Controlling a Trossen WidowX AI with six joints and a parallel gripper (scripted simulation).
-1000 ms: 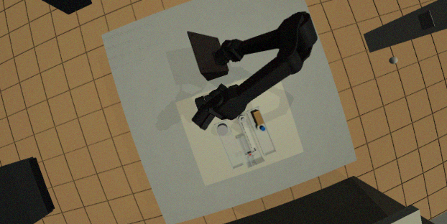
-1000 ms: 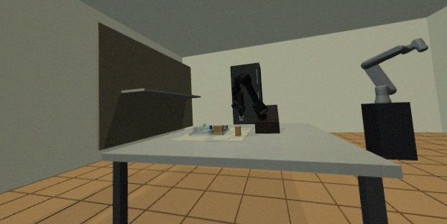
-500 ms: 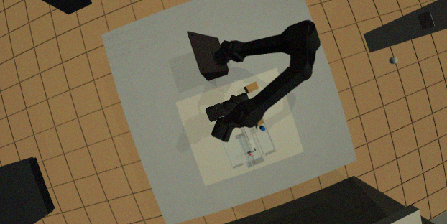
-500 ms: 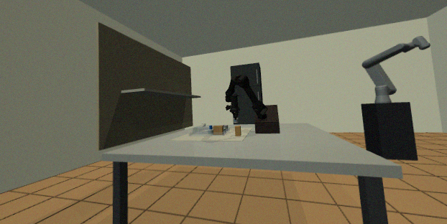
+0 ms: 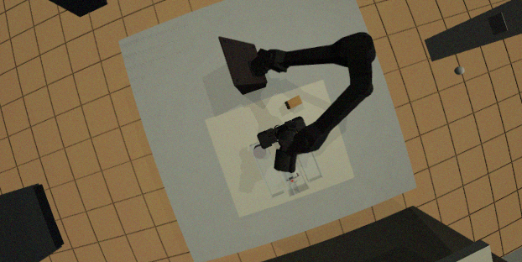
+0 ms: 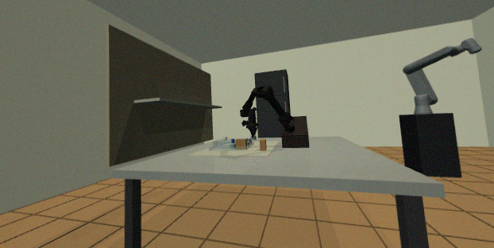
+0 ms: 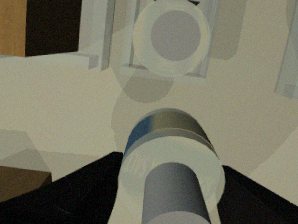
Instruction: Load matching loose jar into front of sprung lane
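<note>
My gripper tip is now 11 cm short of the cream mat, 2 cm to the left of it and 8 cm above it. The rest, counted from my gripper tip: red mark: 24 cm ahead, 2 cm to the right, 1 cm below.
</note>
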